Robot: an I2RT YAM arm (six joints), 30 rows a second.
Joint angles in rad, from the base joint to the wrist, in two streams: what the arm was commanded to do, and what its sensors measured. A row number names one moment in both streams.
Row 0, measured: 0.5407 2.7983 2.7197 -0.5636 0.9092 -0.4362
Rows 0 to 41, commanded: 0.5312 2.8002 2.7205 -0.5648 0.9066 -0.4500; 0.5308 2.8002 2.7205 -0.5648 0.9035 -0.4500; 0.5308 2.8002 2.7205 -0.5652 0.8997 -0.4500; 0.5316 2.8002 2.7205 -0.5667 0.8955 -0.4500; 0.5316 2.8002 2.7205 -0.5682 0.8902 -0.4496; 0.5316 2.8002 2.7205 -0.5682 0.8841 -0.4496; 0.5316 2.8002 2.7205 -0.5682 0.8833 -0.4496; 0.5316 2.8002 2.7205 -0.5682 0.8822 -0.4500; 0.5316 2.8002 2.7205 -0.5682 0.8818 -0.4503; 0.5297 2.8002 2.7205 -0.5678 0.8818 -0.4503; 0.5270 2.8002 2.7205 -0.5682 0.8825 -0.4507; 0.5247 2.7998 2.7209 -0.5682 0.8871 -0.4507; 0.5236 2.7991 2.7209 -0.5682 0.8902 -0.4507; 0.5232 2.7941 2.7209 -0.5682 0.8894 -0.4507; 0.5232 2.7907 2.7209 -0.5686 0.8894 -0.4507; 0.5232 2.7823 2.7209 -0.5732 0.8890 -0.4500; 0.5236 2.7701 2.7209 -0.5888 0.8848 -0.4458; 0.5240 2.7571 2.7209 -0.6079 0.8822 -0.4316; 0.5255 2.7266 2.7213 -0.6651 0.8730 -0.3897; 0.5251 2.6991 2.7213 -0.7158 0.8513 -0.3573; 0.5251 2.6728 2.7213 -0.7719 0.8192 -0.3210; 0.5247 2.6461 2.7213 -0.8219 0.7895 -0.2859; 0.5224 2.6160 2.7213 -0.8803 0.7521 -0.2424; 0.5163 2.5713 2.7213 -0.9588 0.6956 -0.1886; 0.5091 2.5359 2.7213 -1.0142 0.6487 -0.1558; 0.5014 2.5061 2.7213 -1.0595 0.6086 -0.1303; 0.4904 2.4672 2.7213 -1.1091 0.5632 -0.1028; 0.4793 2.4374 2.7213 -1.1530 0.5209 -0.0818; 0.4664 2.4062 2.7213 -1.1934 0.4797 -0.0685; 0.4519 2.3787 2.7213 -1.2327 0.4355 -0.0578; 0.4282 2.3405 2.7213 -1.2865 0.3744 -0.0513; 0.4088 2.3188 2.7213 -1.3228 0.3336 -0.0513; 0.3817 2.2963 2.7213 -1.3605 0.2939 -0.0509; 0.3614 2.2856 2.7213 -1.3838 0.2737 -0.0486; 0.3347 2.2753 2.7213 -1.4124 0.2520 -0.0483; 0.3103 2.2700 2.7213 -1.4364 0.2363 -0.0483; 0.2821 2.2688 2.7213 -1.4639 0.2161 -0.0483; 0.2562 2.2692 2.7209 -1.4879 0.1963 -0.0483; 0.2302 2.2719 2.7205 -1.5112 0.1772 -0.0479; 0.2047 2.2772 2.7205 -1.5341 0.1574 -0.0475; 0.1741 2.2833 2.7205 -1.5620 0.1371 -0.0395; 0.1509 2.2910 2.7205 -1.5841 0.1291 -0.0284
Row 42, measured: 0.2096 2.2467 2.7323 -1.5448 0.2352 -0.0677
